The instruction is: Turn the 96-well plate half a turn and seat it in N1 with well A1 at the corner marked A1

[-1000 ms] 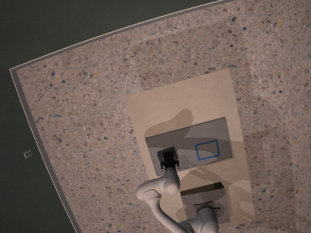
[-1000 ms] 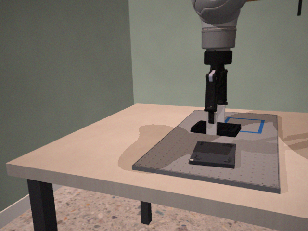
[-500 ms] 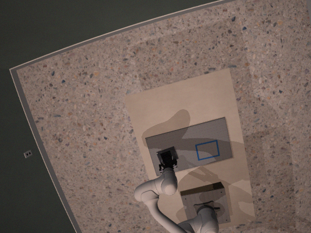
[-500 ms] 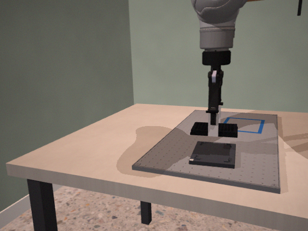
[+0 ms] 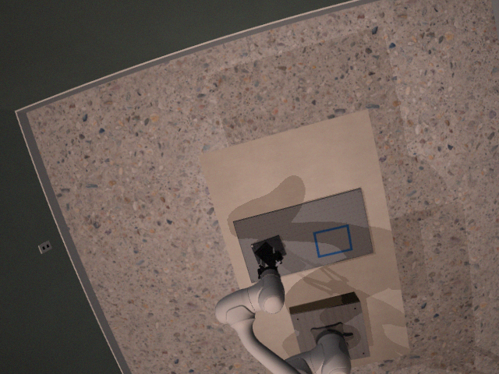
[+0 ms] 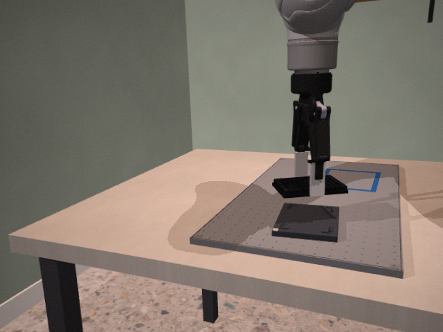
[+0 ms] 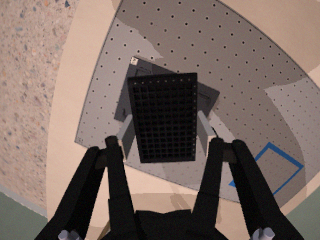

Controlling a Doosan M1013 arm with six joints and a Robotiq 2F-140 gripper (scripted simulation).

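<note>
The black 96-well plate is 20 mm below my hand. From my hand the other things lie so: small white A1 mark: 90 mm below, 80 mm to the left, 50 mm ahead; plate nest N1: 100 mm below.
</note>
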